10 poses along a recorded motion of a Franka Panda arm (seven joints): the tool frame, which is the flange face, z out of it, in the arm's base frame.
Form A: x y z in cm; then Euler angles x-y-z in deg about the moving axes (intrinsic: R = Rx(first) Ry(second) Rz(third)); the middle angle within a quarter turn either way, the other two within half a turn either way.
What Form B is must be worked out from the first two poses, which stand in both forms.
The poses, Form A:
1: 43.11 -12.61 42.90 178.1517 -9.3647 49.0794
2: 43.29 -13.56 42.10 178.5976 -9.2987 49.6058
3: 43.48 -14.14 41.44 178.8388 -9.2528 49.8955
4: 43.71 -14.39 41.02 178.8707 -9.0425 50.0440
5: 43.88 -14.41 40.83 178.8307 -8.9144 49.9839
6: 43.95 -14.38 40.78 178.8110 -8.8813 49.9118
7: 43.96 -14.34 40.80 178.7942 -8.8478 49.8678
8: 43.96 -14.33 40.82 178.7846 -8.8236 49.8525
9: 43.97 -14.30 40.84 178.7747 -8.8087 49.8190
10: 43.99 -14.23 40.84 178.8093 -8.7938 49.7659
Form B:
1: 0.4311 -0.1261 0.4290 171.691 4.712 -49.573
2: 0.4329 -0.1356 0.4210 171.987 4.936 -50.066
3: 0.4348 -0.1414 0.4144 172.152 5.052 -50.336
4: 0.4371 -0.1439 0.4102 172.322 4.922 -50.464
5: 0.4388 -0.1441 0.4083 172.401 4.818 -50.395
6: 0.4395 -0.1438 0.4078 172.420 4.791 -50.322
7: 0.4396 -0.1434 0.4080 172.439 4.763 -50.276
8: 0.4396 -0.1433 0.4082 172.452 4.742 -50.259
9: 0.4397 -0.1430 0.4084 172.460 4.729 -50.225
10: 0.4399 -0.1423 0.4084 172.498 4.753 -50.169
